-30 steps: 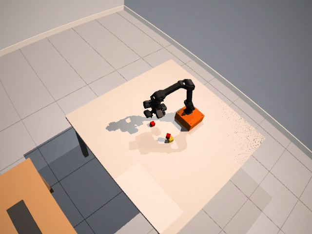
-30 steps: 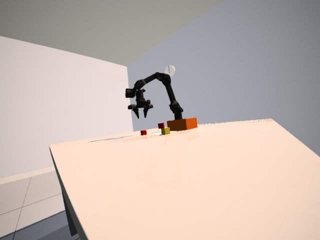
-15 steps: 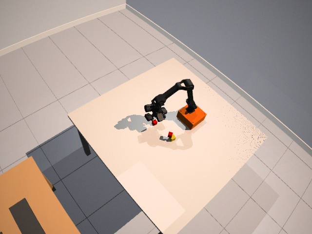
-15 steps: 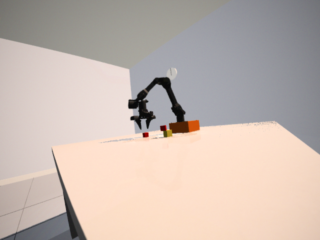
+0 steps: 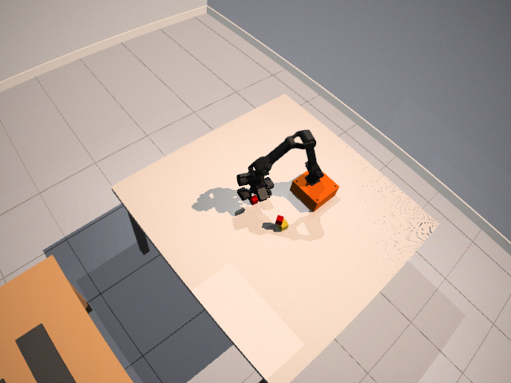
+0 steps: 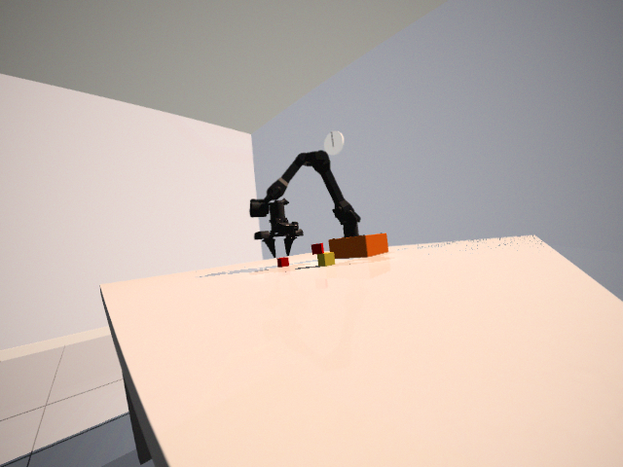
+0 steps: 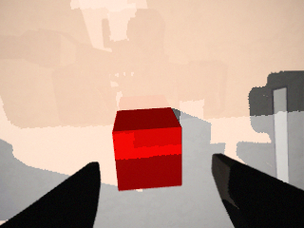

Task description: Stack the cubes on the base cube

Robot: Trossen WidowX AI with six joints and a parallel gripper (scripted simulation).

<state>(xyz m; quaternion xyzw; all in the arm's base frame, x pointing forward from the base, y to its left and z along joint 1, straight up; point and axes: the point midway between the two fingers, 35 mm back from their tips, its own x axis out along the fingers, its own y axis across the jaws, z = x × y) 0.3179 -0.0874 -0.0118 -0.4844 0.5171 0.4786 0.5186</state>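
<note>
Right now the yellow base cube is 4 cm behind my gripper tip, 20 cm to the left of it and 2 cm below it.
</note>
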